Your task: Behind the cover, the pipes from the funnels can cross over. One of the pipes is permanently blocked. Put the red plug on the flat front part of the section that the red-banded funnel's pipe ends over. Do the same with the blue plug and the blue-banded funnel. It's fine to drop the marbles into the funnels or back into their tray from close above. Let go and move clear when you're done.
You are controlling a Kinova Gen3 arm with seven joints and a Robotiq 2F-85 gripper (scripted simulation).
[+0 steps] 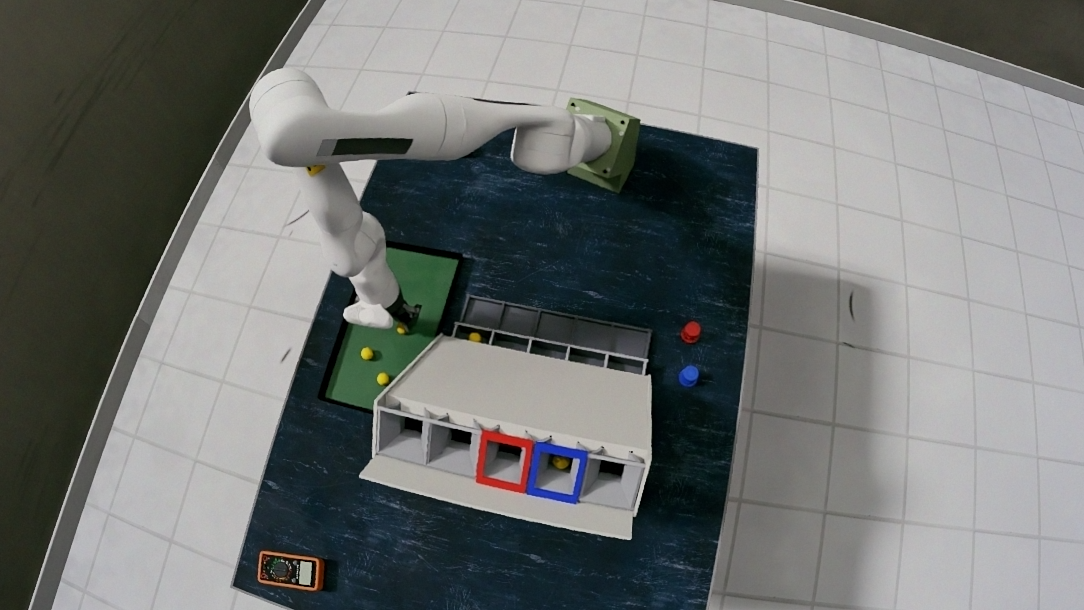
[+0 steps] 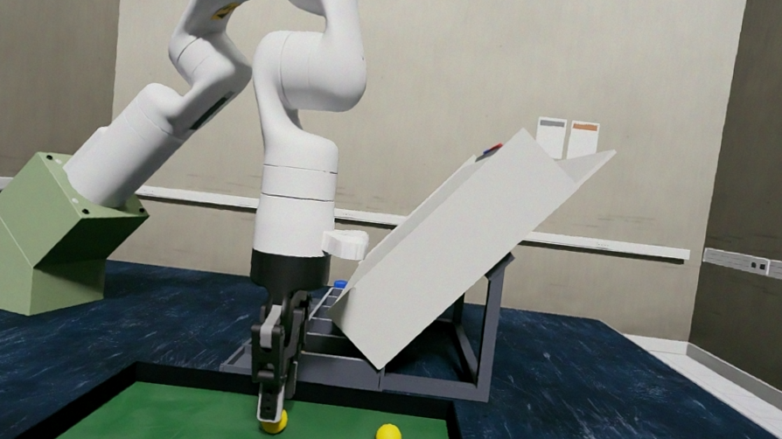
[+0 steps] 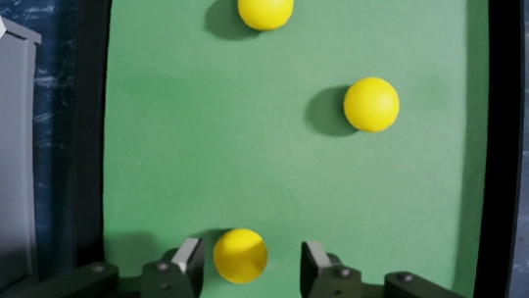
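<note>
My hand is 40 mm above the green marble tray and 20 mm to the left of it. Also, from my hand: white sloped cover 290 mm to the left, 160 mm ahead, 160 mm above; then multimeter 520 mm ahead, 150 mm to the right, 30 mm below; then dark object 470 mm behind, 40 mm to the left, 30 mm below.
</note>
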